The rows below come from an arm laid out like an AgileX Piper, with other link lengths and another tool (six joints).
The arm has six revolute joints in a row. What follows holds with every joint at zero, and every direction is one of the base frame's.
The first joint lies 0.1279 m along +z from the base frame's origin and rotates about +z.
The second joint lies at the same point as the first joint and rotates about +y.
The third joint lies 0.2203 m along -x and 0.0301 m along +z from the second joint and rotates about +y.
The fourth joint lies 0.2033 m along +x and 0.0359 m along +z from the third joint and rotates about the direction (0.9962, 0, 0.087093).
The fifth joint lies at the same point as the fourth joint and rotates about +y.
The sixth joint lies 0.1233 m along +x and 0.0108 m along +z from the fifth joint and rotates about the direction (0.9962, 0, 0.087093).
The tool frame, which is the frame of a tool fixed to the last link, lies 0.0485 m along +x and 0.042 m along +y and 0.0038 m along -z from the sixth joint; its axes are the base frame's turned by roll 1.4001, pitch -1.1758 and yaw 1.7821 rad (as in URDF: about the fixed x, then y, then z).
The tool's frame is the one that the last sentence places.
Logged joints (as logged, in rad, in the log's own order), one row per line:
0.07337 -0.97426 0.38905 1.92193 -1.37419 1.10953
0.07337 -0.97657 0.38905 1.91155 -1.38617 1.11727
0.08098 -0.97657 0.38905 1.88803 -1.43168 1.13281
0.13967 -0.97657 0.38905 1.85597 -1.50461 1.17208
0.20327 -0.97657 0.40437 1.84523 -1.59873 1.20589
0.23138 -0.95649 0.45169 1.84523 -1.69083 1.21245
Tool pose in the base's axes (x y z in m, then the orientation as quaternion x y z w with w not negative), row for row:
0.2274 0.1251 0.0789 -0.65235 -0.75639 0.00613 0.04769
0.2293 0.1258 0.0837 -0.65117 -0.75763 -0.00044 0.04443
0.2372 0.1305 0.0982 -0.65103 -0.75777 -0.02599 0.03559
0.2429 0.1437 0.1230 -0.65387 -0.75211 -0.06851 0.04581
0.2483 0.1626 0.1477 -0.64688 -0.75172 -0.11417 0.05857
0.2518 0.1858 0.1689 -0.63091 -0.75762 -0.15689 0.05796
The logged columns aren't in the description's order. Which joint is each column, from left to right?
Columns, left to right: joint 4, joint 6, joint 1, joint 2, joint 3, joint 5.
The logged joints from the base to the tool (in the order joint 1, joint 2, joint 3, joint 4, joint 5, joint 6), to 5 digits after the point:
0.38905 1.92193 -1.37419 0.07337 1.10953 -0.97426
0.38905 1.91155 -1.38617 0.07337 1.11727 -0.97657
0.38905 1.88803 -1.43168 0.08098 1.13281 -0.97657
0.38905 1.85597 -1.50461 0.13967 1.17208 -0.97657
0.40437 1.84523 -1.59873 0.20327 1.20589 -0.97657
0.45169 1.84523 -1.69083 0.23138 1.21245 -0.95649

